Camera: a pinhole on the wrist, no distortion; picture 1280 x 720 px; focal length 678.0 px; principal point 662.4 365.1 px. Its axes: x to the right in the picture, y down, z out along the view. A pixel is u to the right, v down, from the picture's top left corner.
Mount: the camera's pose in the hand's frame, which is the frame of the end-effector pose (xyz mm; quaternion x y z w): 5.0 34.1 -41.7 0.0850 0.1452 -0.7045 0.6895
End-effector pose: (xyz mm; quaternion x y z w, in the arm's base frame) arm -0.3 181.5 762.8 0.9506 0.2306 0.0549 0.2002
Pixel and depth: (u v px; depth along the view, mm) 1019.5 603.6 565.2
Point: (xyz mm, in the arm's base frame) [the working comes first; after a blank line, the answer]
In the camera's frame: 297.7 198.8 565.2

106.1 507.2 244.5
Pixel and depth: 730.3 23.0 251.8
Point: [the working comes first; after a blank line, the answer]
In the camera's frame: 25.2 -127.1 251.8

-81.0 120.7 551.5
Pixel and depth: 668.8 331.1 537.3
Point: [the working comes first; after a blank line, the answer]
In the camera's frame: 5.1 -26.9 537.3

50.5 142.4 279.1
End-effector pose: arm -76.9 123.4 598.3 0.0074 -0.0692 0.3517 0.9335
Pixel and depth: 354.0 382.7 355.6
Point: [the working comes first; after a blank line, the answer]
In the camera's frame: -161.8 9.2 355.6

-131.5 188.4 943.7
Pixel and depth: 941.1 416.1 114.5
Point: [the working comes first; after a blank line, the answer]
In the camera's frame: 47.1 8.6 114.5

-36.3 98.5 652.8
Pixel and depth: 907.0 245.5 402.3
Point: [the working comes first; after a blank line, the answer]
In the camera's frame: 145.1 -71.0 402.3

10.4 -95.1 895.9
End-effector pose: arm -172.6 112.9 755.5 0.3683 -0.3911 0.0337 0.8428
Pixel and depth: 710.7 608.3 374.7
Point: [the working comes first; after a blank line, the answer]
In the camera's frame: 26.7 134.4 374.7

-202.4 -196.5 926.8
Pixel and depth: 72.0 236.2 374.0
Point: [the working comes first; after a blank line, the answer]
In the camera's frame: -325.7 -71.1 374.0

-533.7 7.5 1049.4
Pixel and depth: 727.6 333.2 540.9
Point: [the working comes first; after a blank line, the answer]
In the camera's frame: 52.0 -25.4 540.9

-380.7 -323.3 849.8
